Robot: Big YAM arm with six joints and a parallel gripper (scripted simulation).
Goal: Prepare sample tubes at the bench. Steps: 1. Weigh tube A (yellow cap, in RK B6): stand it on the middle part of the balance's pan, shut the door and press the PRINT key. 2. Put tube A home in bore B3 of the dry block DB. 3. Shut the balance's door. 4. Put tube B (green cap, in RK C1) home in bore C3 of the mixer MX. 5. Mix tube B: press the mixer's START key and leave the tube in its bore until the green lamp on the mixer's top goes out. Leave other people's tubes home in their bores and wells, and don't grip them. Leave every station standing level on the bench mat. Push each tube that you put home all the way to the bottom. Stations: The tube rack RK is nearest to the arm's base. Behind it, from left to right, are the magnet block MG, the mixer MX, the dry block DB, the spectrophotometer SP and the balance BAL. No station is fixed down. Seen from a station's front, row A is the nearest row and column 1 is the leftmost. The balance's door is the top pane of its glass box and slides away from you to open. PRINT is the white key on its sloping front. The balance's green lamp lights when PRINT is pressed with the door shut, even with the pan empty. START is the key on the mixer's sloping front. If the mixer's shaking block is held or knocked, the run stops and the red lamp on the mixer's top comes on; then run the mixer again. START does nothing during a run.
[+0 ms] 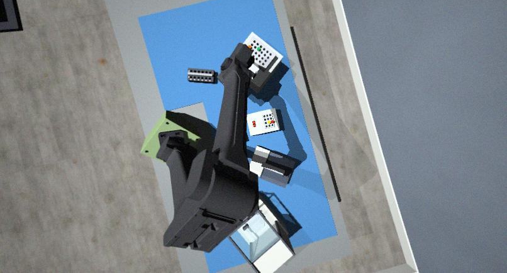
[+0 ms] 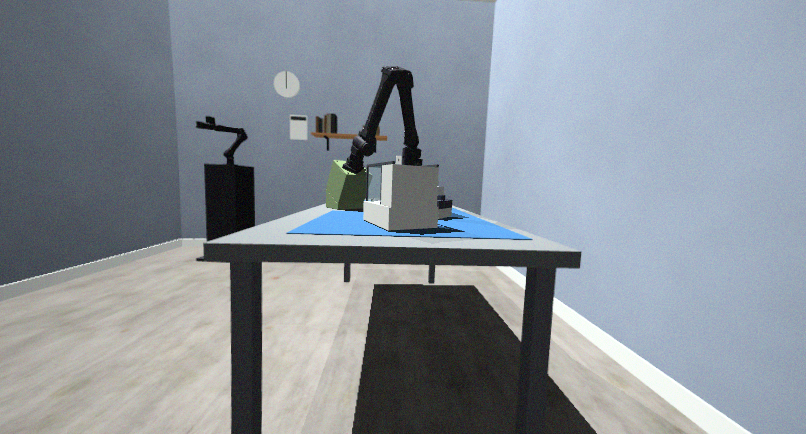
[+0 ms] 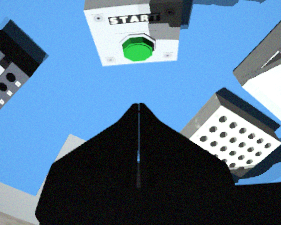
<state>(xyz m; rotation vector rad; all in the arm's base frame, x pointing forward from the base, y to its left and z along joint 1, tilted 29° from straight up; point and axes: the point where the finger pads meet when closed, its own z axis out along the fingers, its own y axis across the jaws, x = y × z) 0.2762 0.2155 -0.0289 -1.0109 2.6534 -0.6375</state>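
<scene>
Now: hand 9 cm above the mixer's green start key. From my hand the other things lie so: magnet block MG 16 cm behind, 11 cm to the left, 14 cm below; then dry block DB 11 cm ahead, 17 cm to the right, 13 cm below; then orange-capped tube 9 cm ahead, 15 cm to the left.
</scene>
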